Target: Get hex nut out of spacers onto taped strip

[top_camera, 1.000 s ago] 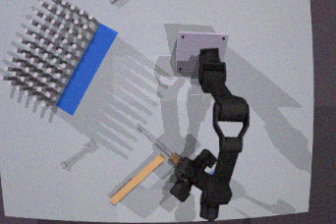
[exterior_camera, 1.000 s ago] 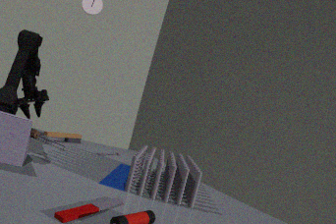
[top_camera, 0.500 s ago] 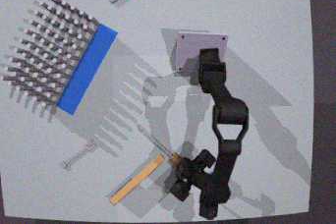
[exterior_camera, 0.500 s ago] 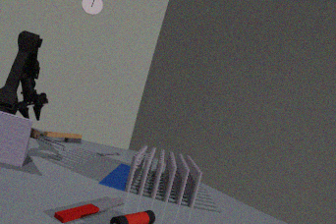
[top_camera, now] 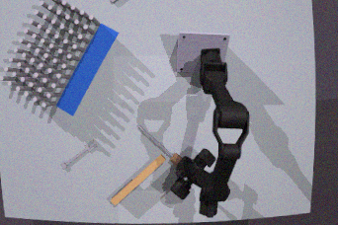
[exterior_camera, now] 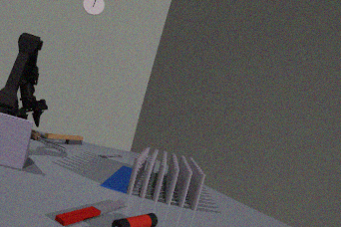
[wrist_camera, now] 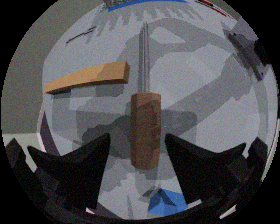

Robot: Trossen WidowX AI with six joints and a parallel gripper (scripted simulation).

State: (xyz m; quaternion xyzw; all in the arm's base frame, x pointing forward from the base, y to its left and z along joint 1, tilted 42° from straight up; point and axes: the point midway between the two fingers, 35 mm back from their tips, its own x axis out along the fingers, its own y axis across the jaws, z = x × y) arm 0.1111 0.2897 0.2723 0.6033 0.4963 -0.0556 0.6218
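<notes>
My gripper tip is 8 cm to the left of the brown-handled hook tool, 7 cm short of it and 3 cm above it. Also, from my gripper tip: wrench: 40 cm ahead, 6 cm to the right, 4 cm below; blue taped strip: 39 cm to the right, 33 cm ahead, 4 cm below; hex nut: 51 cm to the right, 45 cm ahead, 4 cm below.
</notes>
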